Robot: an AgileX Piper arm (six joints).
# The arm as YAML. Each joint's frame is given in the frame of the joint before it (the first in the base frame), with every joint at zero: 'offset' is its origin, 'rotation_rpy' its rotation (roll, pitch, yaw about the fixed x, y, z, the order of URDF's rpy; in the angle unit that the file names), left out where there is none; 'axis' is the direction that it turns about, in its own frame. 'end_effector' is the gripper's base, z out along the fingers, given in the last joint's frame.
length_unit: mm
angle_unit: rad
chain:
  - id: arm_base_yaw
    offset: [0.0, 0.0, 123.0]
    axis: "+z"
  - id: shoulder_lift
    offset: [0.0, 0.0, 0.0]
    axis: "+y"
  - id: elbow
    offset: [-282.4, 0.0, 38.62]
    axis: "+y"
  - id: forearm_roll
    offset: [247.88, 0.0, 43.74]
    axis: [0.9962, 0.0, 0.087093]
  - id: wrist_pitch
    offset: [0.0, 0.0, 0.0]
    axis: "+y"
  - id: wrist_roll
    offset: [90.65, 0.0, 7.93]
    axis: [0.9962, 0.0, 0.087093]
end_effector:
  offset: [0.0, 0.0, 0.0]
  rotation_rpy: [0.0, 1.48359, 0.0]
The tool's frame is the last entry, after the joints.
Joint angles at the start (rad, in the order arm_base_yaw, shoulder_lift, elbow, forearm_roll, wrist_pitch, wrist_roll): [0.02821, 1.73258, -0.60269, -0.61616, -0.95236, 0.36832]
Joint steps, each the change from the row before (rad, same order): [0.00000, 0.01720, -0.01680, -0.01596, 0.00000, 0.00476]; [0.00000, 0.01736, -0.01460, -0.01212, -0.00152, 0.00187]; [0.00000, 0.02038, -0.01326, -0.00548, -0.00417, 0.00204]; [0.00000, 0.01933, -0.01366, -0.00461, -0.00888, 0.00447]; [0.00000, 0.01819, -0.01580, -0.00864, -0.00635, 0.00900]
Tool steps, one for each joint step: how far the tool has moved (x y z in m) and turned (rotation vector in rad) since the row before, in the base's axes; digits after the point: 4 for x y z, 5 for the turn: [0.0040, 0.0011, -0.0019, -0.00400, 0.00255, 0.01299]; [0.0036, 0.0009, -0.0023, -0.00377, 0.00234, 0.01061]; [0.0037, 0.0006, -0.0033, 0.00105, 0.00483, 0.00565]; [0.0037, 0.0007, -0.0025, 0.00619, 0.00101, 0.00588]; [0.0039, 0.0008, -0.0021, 0.00672, 0.00210, 0.00787]
